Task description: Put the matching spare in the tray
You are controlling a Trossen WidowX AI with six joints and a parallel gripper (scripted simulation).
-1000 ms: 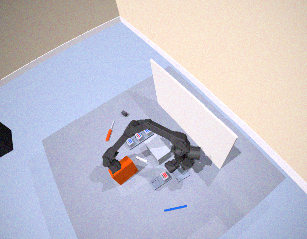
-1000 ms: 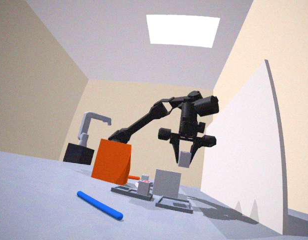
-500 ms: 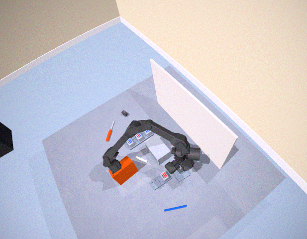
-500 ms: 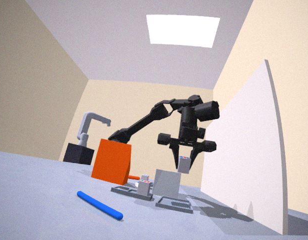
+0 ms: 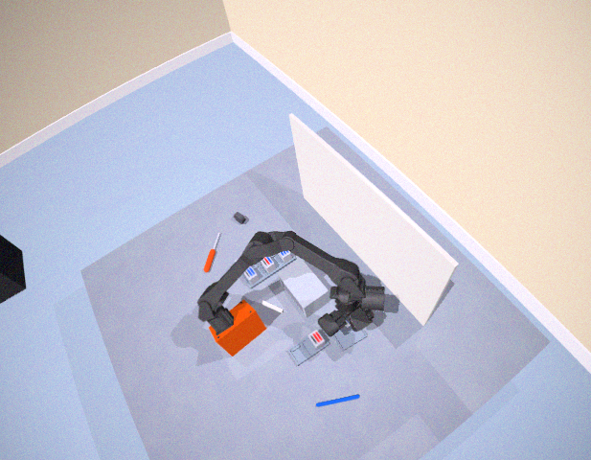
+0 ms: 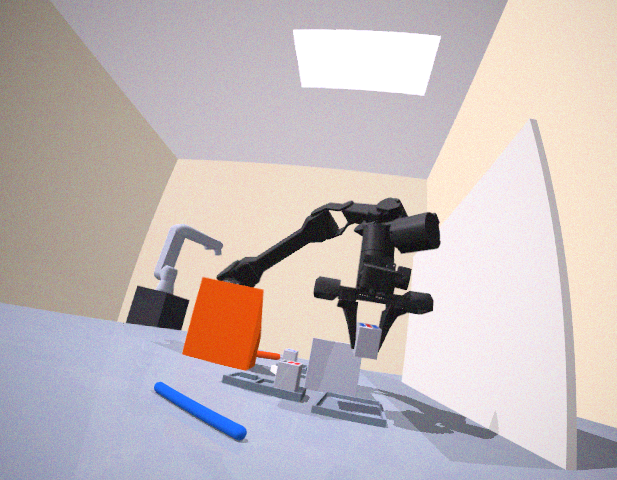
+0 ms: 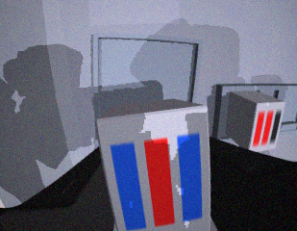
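Right now the shallow tray is 90 mm below my gripper tip and 10 mm behind it. Also, from my gripper tip: grey mounted unit 200 mm to the left, 60 mm behind, 40 mm below; spare 30 mm above; dark rack 150 mm behind, 80 mm below, 10 mm to the left.
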